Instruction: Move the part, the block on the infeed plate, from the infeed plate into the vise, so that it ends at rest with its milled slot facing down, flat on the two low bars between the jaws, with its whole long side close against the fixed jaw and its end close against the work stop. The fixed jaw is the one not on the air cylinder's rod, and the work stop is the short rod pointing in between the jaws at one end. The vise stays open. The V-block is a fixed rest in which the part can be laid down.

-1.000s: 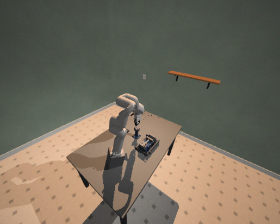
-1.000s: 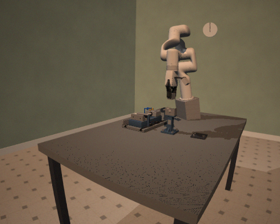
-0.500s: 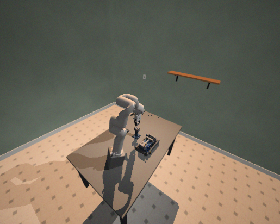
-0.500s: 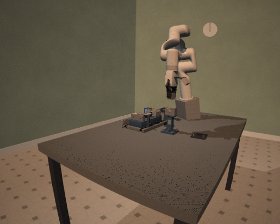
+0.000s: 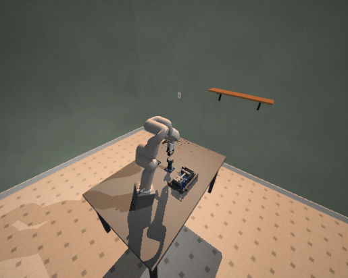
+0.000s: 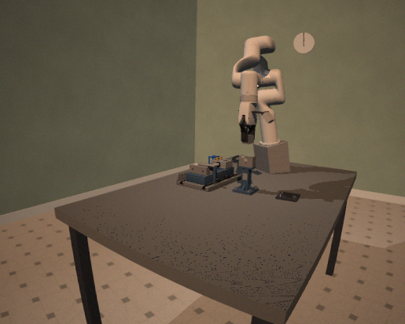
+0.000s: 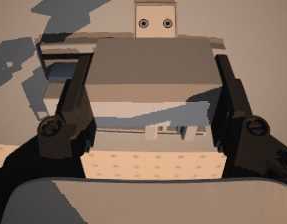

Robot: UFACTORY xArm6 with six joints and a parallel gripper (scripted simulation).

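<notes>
Right now my hand is 1 cm to the left of the part and 1 cm above it. The rest, counted from my hand: air cylinder rod: 8 cm behind, 20 cm to the right, 17 cm below; then work stop: 2 cm ahead, 17 cm to the right, 16 cm below; then vise base rail: 8 cm behind, 30 cm to the right, 21 cm below.
</notes>
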